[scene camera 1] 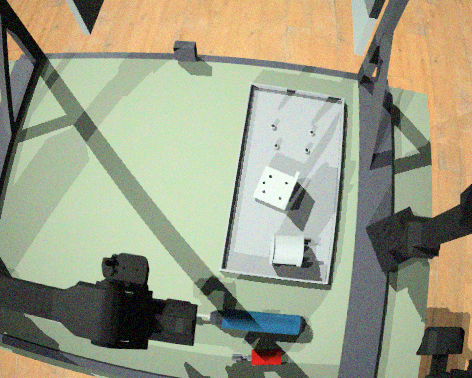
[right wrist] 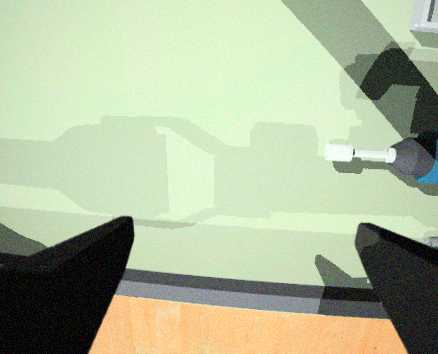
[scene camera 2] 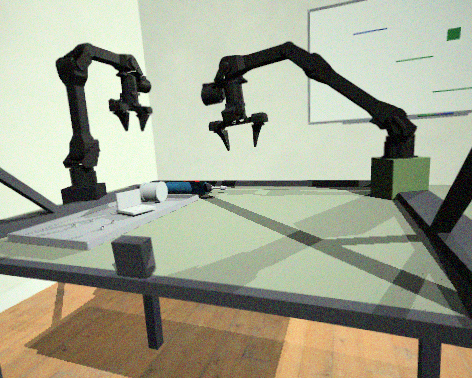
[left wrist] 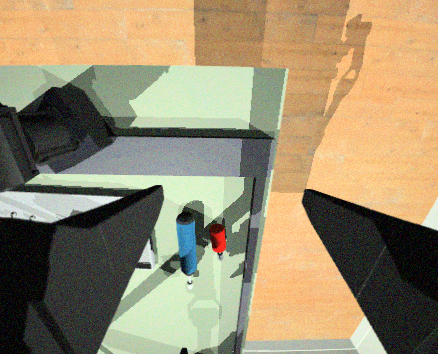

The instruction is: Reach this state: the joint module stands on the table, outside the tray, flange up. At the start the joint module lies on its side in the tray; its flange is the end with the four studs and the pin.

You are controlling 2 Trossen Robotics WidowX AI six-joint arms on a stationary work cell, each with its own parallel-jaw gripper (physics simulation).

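Places are measured from the left arm's base along level axes (x left, y back, z up), in centimetres.
Where they show: left gripper, between the fingertips: (scene camera 2: pixel 134 131) (left wrist: pixel 234 193); right gripper, between the fingertips: (right wrist: pixel 246 230) (scene camera 2: pixel 241 148); left arm's base, origin of its link: (scene camera 1: pixel 399 237) (scene camera 2: pixel 84 185) (left wrist: pixel 54 134); right arm's base, origin of its link: (scene camera 2: pixel 399 157).
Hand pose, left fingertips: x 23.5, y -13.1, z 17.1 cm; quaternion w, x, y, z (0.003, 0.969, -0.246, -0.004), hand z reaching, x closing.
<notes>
Things, the pixels of their top centre, and the offset from my left fingertips. "spot": a spot on its surface instead.
- joint module, centre of its top: (scene camera 1: pixel 291 247) (scene camera 2: pixel 150 181) dx -30.3, dy -8.6, dz -16.5 cm
- grey tray, centre of its top: (scene camera 1: pixel 288 177) (scene camera 2: pixel 122 210) (left wrist: pixel 61 233) dx -44.6, dy -3.1, dz -21.6 cm
- blue-handled tool, a spot on its surface: (scene camera 1: pixel 262 322) (left wrist: pixel 185 251) spot: dx -18.7, dy -18.8, dz -19.1 cm
- dark block, centre of its top: (scene camera 2: pixel 131 238) (scene camera 1: pixel 184 45) dx -81.6, dy -13.4, dz -17.5 cm
The joint module (scene camera 1: pixel 288 250) (scene camera 2: pixel 153 192), a white cylinder, lies on its side in the near part of the grey tray (scene camera 1: pixel 247 242) (scene camera 2: pixel 50 242). Its studded flange end faces right in scene camera 1. It does not show in the left wrist view, where a finger covers part of the tray (left wrist: pixel 145 261). My left gripper (scene camera 2: pixel 134 129) (left wrist: pixel 234 193) is open and empty, high above the table's far side in scene camera 2. My right gripper (scene camera 2: pixel 242 147) (right wrist: pixel 246 230) is open and empty, high above the table, to the right of the tray in scene camera 2.
A white bracket with holes (scene camera 1: pixel 276 187) (scene camera 2: pixel 135 207) and several small pegs stand in the tray. A blue-handled tool (scene camera 1: pixel 262 322) (left wrist: pixel 187 245) and a smaller red one (scene camera 1: pixel 266 357) (left wrist: pixel 218 238) lie beyond the tray's near end. A dark block (scene camera 1: pixel 185 50) (scene camera 2: pixel 133 256) sits at the table edge.
</notes>
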